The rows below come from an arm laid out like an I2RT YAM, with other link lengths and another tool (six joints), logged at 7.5 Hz.
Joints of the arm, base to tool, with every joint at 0 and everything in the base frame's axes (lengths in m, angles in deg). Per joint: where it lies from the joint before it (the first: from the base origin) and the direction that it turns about. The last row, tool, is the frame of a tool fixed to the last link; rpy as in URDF.
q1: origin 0.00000 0.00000 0.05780 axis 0 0 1
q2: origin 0.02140 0.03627 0.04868 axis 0 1 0
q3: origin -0.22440 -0.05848 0.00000 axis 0 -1 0
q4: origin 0.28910 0.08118 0.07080 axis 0 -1 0
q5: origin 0.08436 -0.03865 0.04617 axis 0 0 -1
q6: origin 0.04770 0.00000 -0.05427 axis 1 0 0
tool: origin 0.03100 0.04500 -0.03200 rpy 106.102 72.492 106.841
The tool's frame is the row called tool.
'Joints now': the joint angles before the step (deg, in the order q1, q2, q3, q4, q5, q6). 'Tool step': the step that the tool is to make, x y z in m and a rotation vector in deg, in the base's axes. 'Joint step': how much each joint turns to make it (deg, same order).
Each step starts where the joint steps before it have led.
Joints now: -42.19 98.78 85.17 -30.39 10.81 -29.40
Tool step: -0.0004 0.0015 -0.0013 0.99 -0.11 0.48
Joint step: -0.09 0.10 -0.01 -0.51 -0.97 0.18
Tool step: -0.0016 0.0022 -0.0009 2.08 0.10 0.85
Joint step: -0.30 0.39 0.59 -1.71 -1.85 0.21
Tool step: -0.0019 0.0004 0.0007 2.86 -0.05 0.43
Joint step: -0.65 0.96 1.57 -2.61 -2.29 0.67
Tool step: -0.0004 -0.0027 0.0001 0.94 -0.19 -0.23
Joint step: -0.49 0.73 0.92 -0.73 -0.78 0.35
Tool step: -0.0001 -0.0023 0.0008 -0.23 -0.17 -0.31
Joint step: -0.22 0.15 0.26 0.16 0.10 0.04
